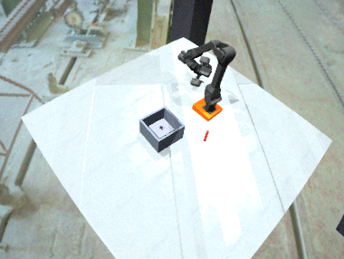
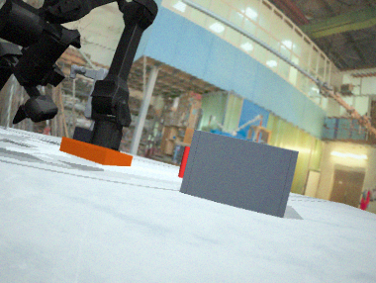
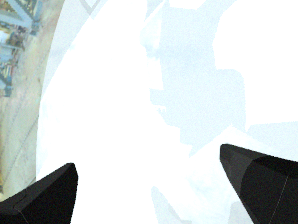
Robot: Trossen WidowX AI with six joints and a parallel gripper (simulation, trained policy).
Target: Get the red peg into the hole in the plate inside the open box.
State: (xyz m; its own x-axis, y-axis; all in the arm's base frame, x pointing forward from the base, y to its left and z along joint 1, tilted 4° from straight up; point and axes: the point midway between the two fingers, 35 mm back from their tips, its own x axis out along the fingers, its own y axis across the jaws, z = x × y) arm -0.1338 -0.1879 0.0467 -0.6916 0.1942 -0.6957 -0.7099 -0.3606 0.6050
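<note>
Right now my gripper tip is 320 mm short of the red peg, 300 mm to the right of it and 20 mm above it. Round my gripper tip: pale plate (480 mm ahead, 130 mm to the left, 10 mm below); then grey box (480 mm ahead, 130 mm to the left, 30 mm below).
</note>
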